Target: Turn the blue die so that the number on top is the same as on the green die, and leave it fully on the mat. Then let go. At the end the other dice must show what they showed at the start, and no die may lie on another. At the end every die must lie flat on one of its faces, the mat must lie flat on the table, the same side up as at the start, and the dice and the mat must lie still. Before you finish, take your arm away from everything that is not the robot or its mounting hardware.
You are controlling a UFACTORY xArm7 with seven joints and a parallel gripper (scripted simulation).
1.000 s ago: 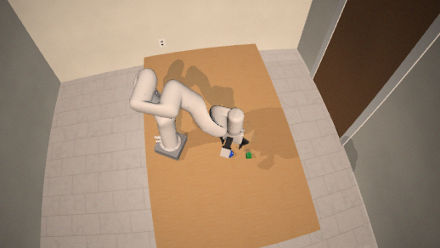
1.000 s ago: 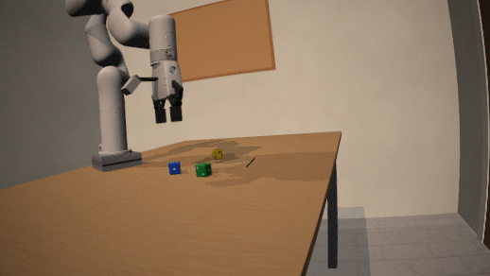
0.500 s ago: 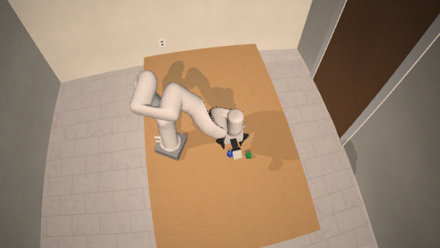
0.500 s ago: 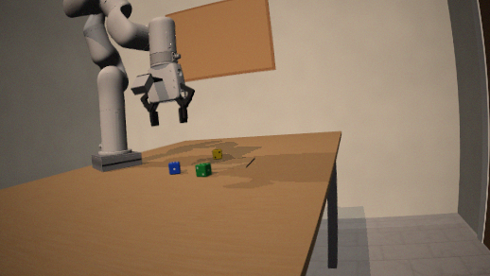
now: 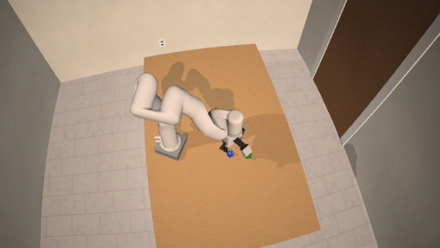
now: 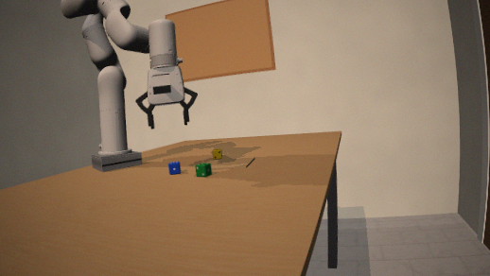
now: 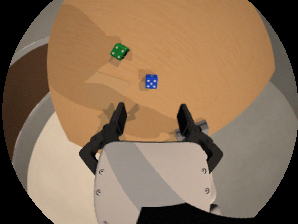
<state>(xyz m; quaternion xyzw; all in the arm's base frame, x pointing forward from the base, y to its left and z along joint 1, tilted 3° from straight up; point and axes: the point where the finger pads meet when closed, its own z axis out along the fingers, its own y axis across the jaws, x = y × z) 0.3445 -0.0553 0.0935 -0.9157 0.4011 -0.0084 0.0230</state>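
My gripper is now 12 cm above the blue die. Also, from my hand: green die 12 cm below, 11 cm ahead, 1 cm to the right; then yellow die 23 cm to the left, 12 cm below, 2 cm behind.
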